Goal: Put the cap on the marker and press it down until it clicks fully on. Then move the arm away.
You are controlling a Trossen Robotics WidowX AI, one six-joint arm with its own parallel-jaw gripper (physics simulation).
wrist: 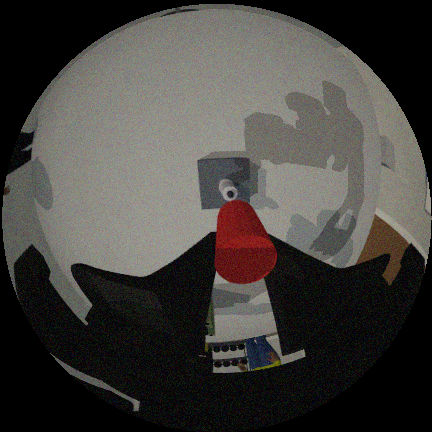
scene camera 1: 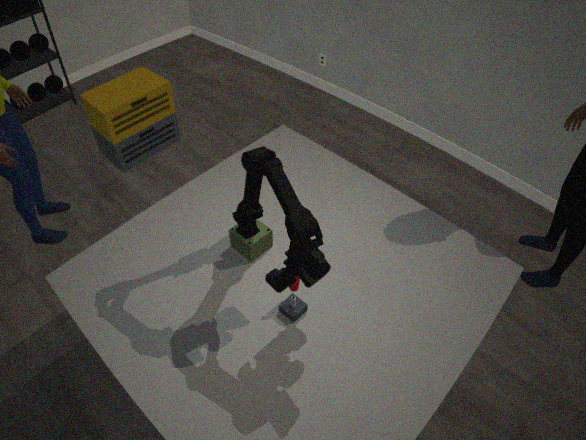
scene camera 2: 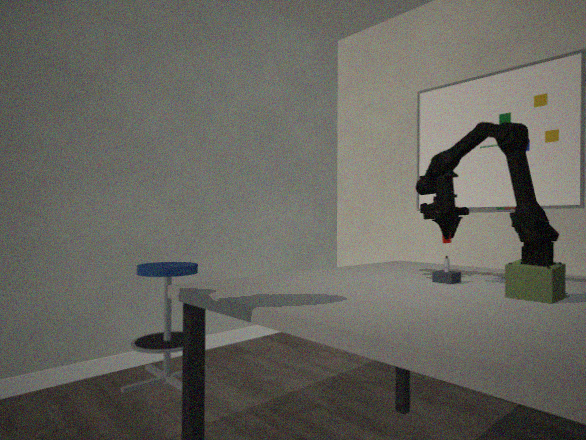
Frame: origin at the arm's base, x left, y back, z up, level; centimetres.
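Seen in the pictures: gripper, fingertip midpoint: (wrist: 237, 238) (scene camera 1: 292, 283) (scene camera 2: 449, 238); arm's base, origin of the base link: (scene camera 1: 247, 230) (scene camera 2: 538, 263).
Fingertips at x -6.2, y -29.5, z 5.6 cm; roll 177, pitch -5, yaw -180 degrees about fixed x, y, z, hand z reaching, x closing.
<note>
Pixels of each thing's top centre, then the offset from my fingertips to it. Level surfaces: height alone.
- marker, middle of its top: (wrist: 230, 195) (scene camera 1: 293, 296) (scene camera 2: 446, 255) dx -0.3, dy -1.1, dz -5.7 cm
- small dark grey block, middle of its top: (wrist: 224, 183) (scene camera 1: 293, 305) (scene camera 2: 446, 271) dx -0.3, dy -1.1, dz -11.2 cm
- red cap, middle of its top: (wrist: 251, 265) (scene camera 1: 294, 278) (scene camera 2: 446, 228) dx +0.1, dy -0.9, dz +3.5 cm
- white table, its level: dz -14.7 cm
The marker (scene camera 1: 294, 298) (scene camera 2: 447, 264) (wrist: 228, 189) stands upright, pale with a dark tip, in a small dark grey block (scene camera 1: 293, 312) (scene camera 2: 446, 278) (wrist: 212, 181) on the table. My gripper (scene camera 1: 296, 279) (scene camera 2: 447, 237) (wrist: 237, 238) is shut on the red cap (scene camera 1: 295, 285) (scene camera 2: 446, 240) (wrist: 242, 235). The cap is held above the marker, with a gap between them in scene camera 2. In the wrist view the cap's far end lies just below the marker's tip. The cap's upper part is hidden by the fingers in both scene views.
The arm's green base block (scene camera 1: 251, 243) (scene camera 2: 535, 282) stands on the white table (scene camera 1: 350, 200) (scene camera 2: 350, 320). Beyond the table are a yellow and grey crate stack (scene camera 1: 129, 107), a blue stool (scene camera 2: 167, 269) and a whiteboard (scene camera 2: 555, 175). Two people stand by the table, partly in view.
</note>
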